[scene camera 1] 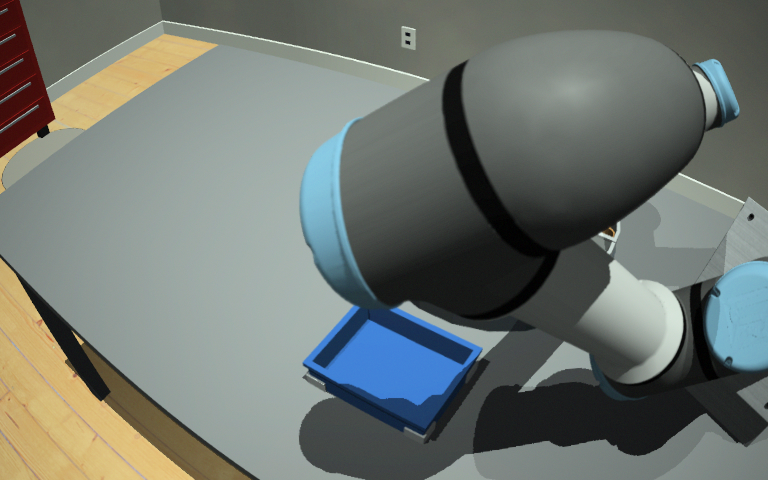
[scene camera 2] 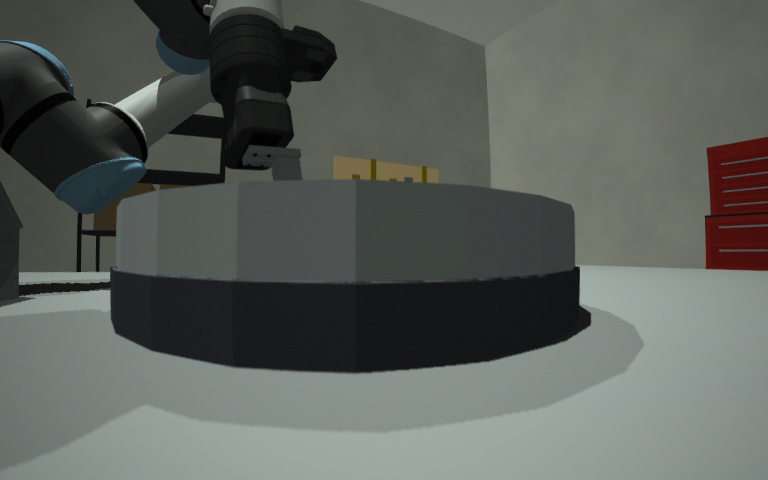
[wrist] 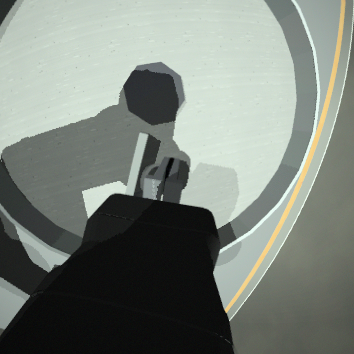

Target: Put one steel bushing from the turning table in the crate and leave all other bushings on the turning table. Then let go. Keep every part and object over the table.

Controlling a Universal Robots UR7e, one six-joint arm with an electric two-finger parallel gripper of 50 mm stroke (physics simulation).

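Frame: origin at the arm's base, x back, y right, z up, level; millimetres.
Where they show: gripper, fingertip midpoint: [wrist: 170, 167].
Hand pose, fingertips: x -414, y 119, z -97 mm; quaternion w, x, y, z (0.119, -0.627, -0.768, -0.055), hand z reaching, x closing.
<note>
After its pixels a point has its place.
The turning table [scene camera 2: 407, 232] @(x -435, y 285, z -113 mm) [wrist: 225, 90] @(x -517, y 156, z -122 mm) is a round, pale-walled dish on a dark base. My gripper [scene camera 2: 287, 169] [wrist: 170, 167] @(x -414, y 119, z -97 mm) is low over it, its fingertips partly behind the rim in scene camera 2. The fingers are nearly together, shut on a grey steel bushing [wrist: 148, 171] @(x -405, y 98, z -91 mm), of which a curved edge shows beside them in the wrist view; the rest is hidden. An orange-brown bushing [scene camera 1: 608, 230] @(x -294, y 124, z -102 mm) shows inside a pale rim behind the arm. The blue crate [scene camera 1: 421, 335] @(x -455, y -193, z -147 mm) stands on the table in scene camera 1, with no part visible in it.
A dark hub [wrist: 152, 97] @(x -475, y 80, z -114 mm) rises at the middle of the turning table. A narrow upright bar [wrist: 136, 165] @(x -408, y 85, z -89 mm) stands just left of the fingers. The arm [scene camera 1: 509, 169] @(x -272, y -432, z 369 mm) hides much of the turning table in scene camera 1. A red cabinet [scene camera 1: 19, 73] [scene camera 2: 741, 209] stands beyond the table.
</note>
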